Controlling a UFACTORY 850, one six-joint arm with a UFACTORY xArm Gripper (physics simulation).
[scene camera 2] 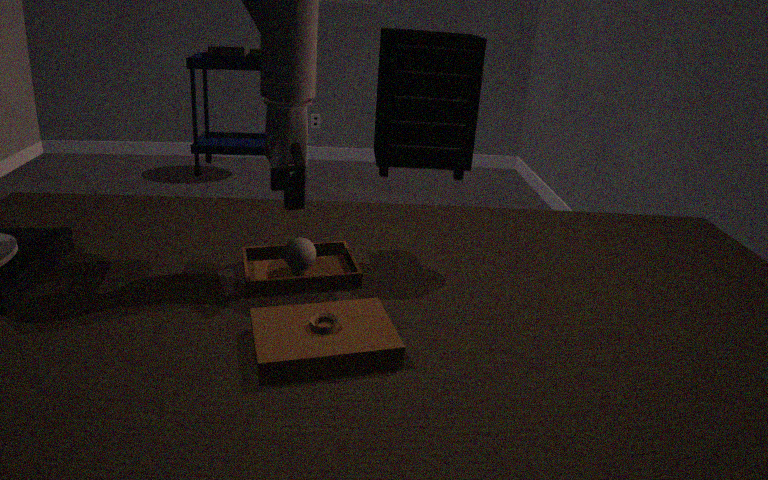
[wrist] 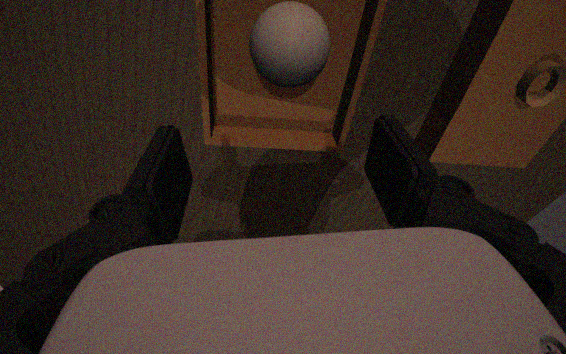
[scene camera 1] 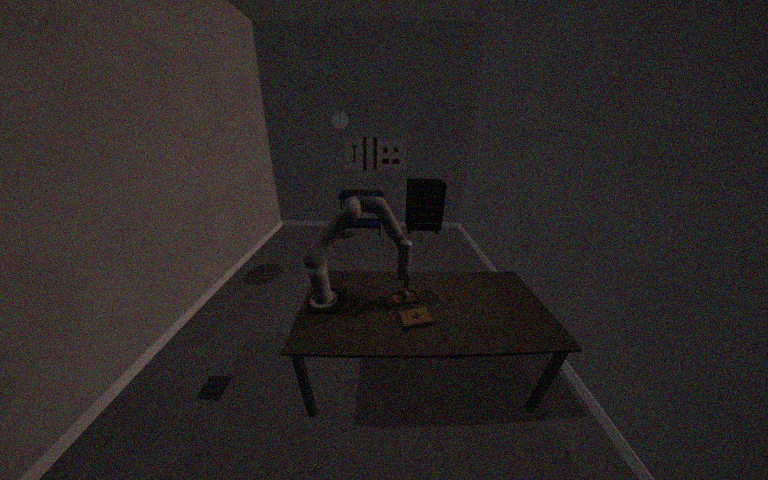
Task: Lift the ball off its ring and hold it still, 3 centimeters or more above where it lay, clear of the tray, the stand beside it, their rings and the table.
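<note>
A pale ball [scene camera 2: 300, 253] [wrist: 290, 44] rests inside the shallow orange-brown tray [scene camera 2: 305, 281] [wrist: 270, 138]; its ring is hidden under it. In scene camera 1 the ball [scene camera 1: 405, 293] is small and dim. My gripper [scene camera 2: 294, 204] [wrist: 278, 147] is open and empty, above the tray's level in the scene camera 2 view. In the wrist view the ball lies ahead of the fingertips, beyond the tray's near wall, not between the fingers. The stand [scene camera 1: 416, 318] [scene camera 2: 283, 339] [wrist: 490, 125] is a flat block beside the tray, with an empty ring [scene camera 2: 323, 323] [wrist: 522, 89] on top.
The wooden table [scene camera 1: 487, 322] [scene camera 2: 538, 339] carries the arm's base [scene camera 1: 322, 300] at its left. A dark drawer cabinet [scene camera 1: 425, 204] [scene camera 2: 430, 101] and a blue cart [scene camera 2: 226, 144] stand behind the table. Shadows fall around the tray.
</note>
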